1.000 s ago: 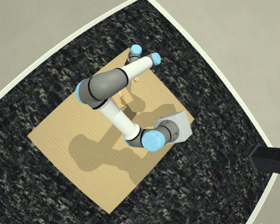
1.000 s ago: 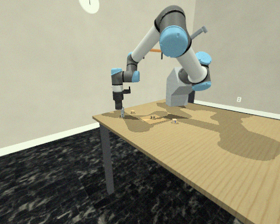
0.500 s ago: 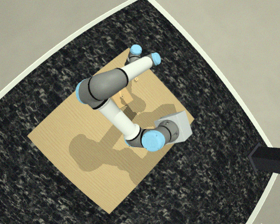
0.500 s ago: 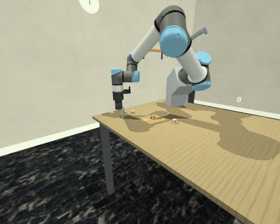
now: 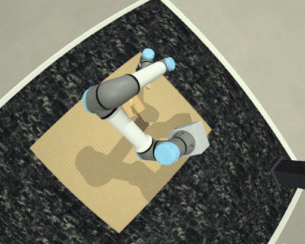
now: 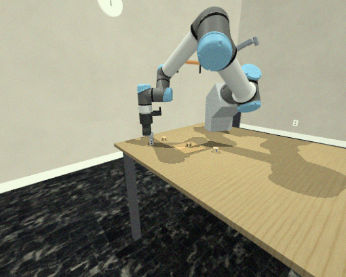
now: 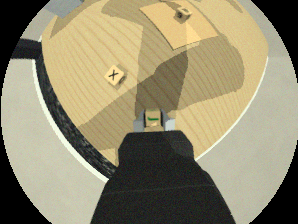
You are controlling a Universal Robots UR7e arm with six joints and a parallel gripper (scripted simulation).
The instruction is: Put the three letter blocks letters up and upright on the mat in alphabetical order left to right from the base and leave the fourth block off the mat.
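Right now my hand is 16 cm to the right of the mat, 16 cm past it and 2 cm above it.
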